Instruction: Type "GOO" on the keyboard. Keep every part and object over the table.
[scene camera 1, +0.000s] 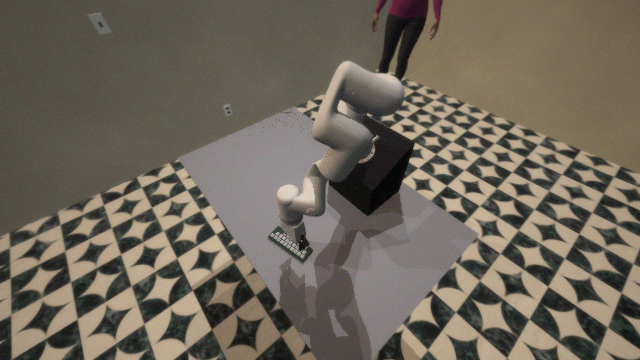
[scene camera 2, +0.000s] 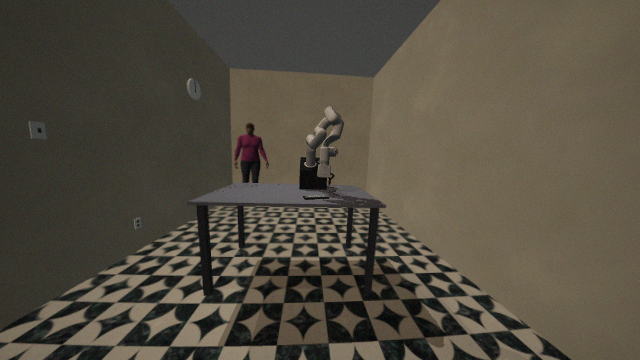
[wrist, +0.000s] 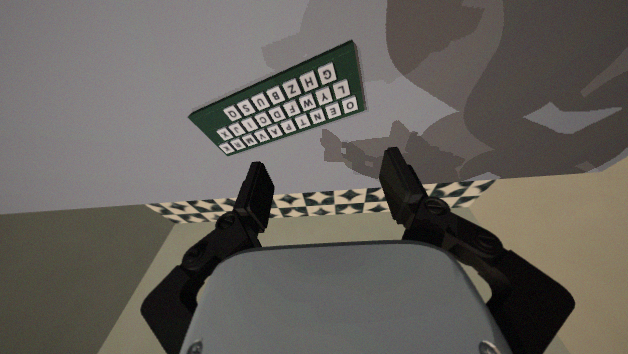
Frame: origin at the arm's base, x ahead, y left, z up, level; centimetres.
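Where they show: gripper, fingertip midpoint: (scene camera 1: 295, 240) (scene camera 2: 323, 185) (wrist: 323, 168); arm's base, origin of the base link: (scene camera 2: 310, 164).
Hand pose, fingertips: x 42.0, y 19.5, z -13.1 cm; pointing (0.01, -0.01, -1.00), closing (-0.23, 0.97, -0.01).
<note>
Each offset is from my fingertips to the top centre of the thing. Level surfaces: height alone.
The green keyboard @(dz -9.0, dx +1.2, dy -5.3 cm) (scene camera 1: 289, 245) (scene camera 2: 316, 197) (wrist: 286, 101) with white letter keys lies flat on the table @(dz -10.7 cm) (scene camera 1: 240, 165) (scene camera 2: 260, 194) (wrist: 100, 100). In the wrist view it is tilted, with its letters upside down. The G key @(dz -9.0, dx -3.6, dy +0.2 cm) (wrist: 327, 74) is at the right end of its upper row, and the O key @(dz -9.0, dx -0.9, dy +3.0 cm) (wrist: 350, 105) is at the right end of its lower row. My gripper (scene camera 1: 301, 242) (scene camera 2: 329, 181) (wrist: 323, 168) is open and empty. It hangs above the table with its fingertips apart from the keyboard. In scene camera 1 it partly covers the keys.
The arm's black base block (scene camera 1: 357, 195) (scene camera 2: 306, 179) stands at the table's far side. The keyboard lies near a long table edge in scene camera 1. Arm shadows fall on the table beside it. A person (scene camera 1: 407, 25) (scene camera 2: 250, 147) stands beyond the table.
</note>
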